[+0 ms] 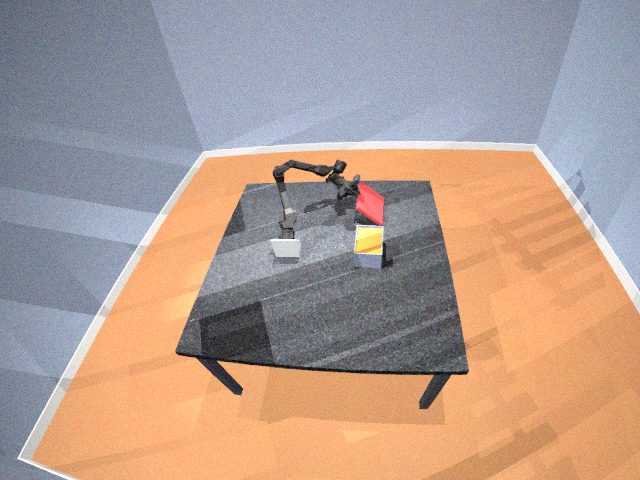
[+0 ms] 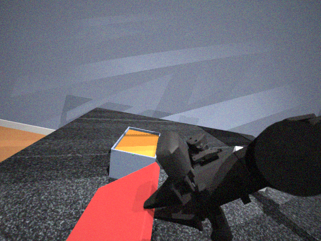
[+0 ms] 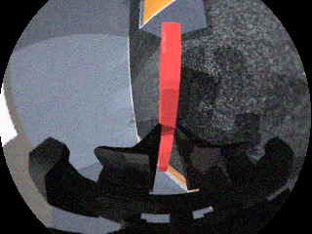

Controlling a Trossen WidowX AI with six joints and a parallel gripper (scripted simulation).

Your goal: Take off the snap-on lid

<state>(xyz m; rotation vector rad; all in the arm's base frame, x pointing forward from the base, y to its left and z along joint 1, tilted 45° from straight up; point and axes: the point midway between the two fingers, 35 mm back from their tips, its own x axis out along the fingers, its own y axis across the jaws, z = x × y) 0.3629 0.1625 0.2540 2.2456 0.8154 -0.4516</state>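
Right now the red lid is 6 cm ahead of my gripper tip, 5 cm below it and 1 cm to the right of it. Also, from my gripper tip: grey-blue storage box (32 cm to the right, 9 cm below, 4 cm ahead).
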